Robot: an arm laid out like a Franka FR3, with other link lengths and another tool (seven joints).
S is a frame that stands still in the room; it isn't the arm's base.
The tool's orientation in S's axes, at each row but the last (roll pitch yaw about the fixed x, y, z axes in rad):
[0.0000 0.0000 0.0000]
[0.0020 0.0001 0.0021]
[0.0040 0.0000 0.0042]
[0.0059 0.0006 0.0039]
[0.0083 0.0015 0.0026]
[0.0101 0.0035 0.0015]
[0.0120 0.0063 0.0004]
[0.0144 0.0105 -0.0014]
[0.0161 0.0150 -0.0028]
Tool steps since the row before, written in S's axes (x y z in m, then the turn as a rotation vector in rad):
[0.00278 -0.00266 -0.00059 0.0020 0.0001 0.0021]
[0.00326 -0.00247 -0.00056 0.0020 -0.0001 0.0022]
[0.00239 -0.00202 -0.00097 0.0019 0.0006 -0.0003]
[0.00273 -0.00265 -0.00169 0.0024 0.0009 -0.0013]
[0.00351 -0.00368 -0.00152 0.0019 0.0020 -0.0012]
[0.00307 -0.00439 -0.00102 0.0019 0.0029 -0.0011]
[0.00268 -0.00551 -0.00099 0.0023 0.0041 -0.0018]
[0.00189 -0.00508 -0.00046 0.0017 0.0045 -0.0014]
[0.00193 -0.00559 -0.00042 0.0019 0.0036 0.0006]
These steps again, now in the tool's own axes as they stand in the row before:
[0.00278 -0.00266 -0.00059 0.0020 0.0001 0.0021]
[0.00325 -0.00248 -0.00055 0.0020 -0.0001 0.0022]
[0.00238 -0.00203 -0.00096 0.0019 0.0006 -0.0003]
[0.00272 -0.00267 -0.00167 0.0024 0.0009 -0.0013]
[0.00350 -0.00370 -0.00148 0.0019 0.0020 -0.0012]
[0.00307 -0.00440 -0.00096 0.0019 0.0029 -0.0011]
[0.00268 -0.00552 -0.00091 0.0023 0.0041 -0.0018]
[0.00190 -0.00508 -0.00037 0.0017 0.0045 -0.0014]
[0.00195 -0.00559 -0.00030 0.0019 0.0036 0.0006]

